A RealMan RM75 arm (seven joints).
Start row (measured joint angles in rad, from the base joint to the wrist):
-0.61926 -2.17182 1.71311 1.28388 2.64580 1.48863 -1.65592
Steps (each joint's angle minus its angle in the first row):
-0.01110 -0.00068 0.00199 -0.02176 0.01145 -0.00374 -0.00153
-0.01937 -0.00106 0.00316 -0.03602 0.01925 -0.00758 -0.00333
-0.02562 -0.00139 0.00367 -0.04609 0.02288 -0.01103 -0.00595
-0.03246 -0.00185 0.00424 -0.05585 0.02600 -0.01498 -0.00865
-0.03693 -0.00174 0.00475 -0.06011 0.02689 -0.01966 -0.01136
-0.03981 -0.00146 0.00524 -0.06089 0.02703 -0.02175 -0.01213
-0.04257 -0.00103 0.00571 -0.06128 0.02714 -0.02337 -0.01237
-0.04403 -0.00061 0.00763 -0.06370 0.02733 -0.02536 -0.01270
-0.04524 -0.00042 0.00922 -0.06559 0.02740 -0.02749 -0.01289
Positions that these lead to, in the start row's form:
-0.63036 -2.17250 1.71510 1.26212 2.65725 1.48489 -1.65745
-0.63863 -2.17288 1.71627 1.24786 2.66505 1.48105 -1.65925
-0.64488 -2.17321 1.71678 1.23779 2.66868 1.47760 -1.66187
-0.65172 -2.17367 1.71735 1.22803 2.67180 1.47365 -1.66457
-0.65619 -2.17356 1.71786 1.22377 2.67269 1.46897 -1.66728
-0.65907 -2.17328 1.71835 1.22299 2.67283 1.46688 -1.66805
-0.66183 -2.17285 1.71882 1.22260 2.67294 1.46526 -1.66829
-0.66329 -2.17243 1.72074 1.22018 2.67313 1.46327 -1.66862
-0.66450 -2.17224 1.72233 1.21829 2.67320 1.46114 -1.66881

